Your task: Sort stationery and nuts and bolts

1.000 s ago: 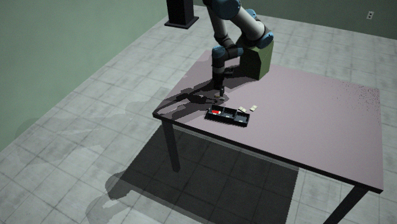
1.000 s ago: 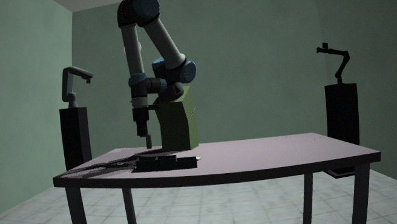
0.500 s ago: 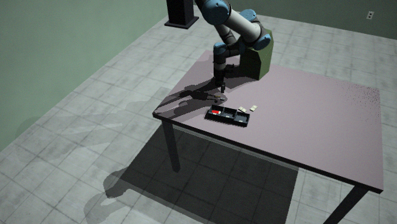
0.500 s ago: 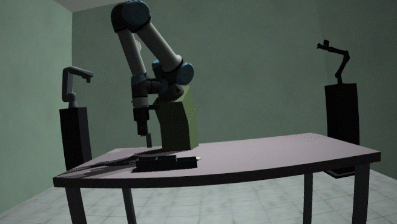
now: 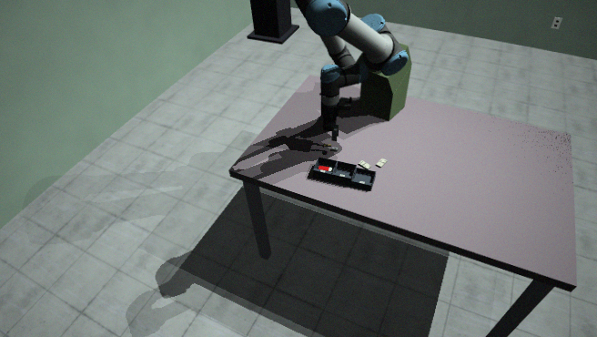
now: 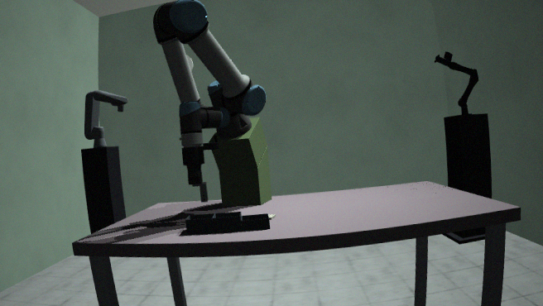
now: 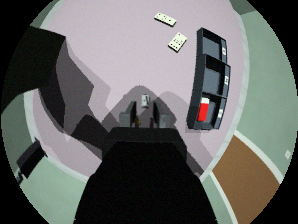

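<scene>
The small grey object lies 8 cm below my hand. The rest, counted from my hand: red item (14 cm ahead, 2 cm to the left, 8 cm below); then yellow thing (1 cm behind, 5 cm to the right, 8 cm below).
</scene>
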